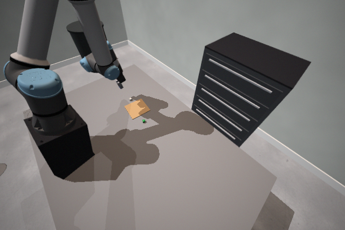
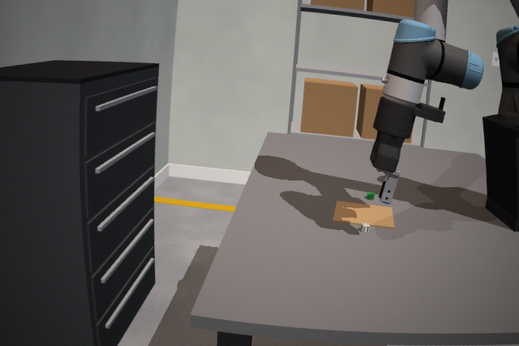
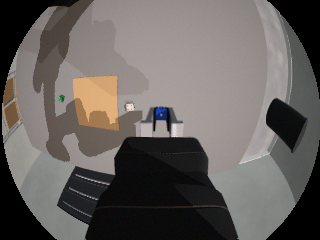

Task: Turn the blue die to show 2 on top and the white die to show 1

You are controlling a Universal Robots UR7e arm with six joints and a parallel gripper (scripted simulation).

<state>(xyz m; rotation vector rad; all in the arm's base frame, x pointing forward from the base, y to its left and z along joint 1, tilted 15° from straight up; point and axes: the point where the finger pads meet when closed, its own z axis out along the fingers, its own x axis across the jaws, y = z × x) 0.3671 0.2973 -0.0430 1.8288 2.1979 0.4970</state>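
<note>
The blue die is 10 mm below my hand. From my hand the other things lie so: orange mat: 170 mm to the right, 110 mm below, 50 mm ahead; then green die: 300 mm to the right, 100 mm below, 50 mm ahead; then white die: 100 mm below, 60 mm to the right, 40 mm ahead.
</note>
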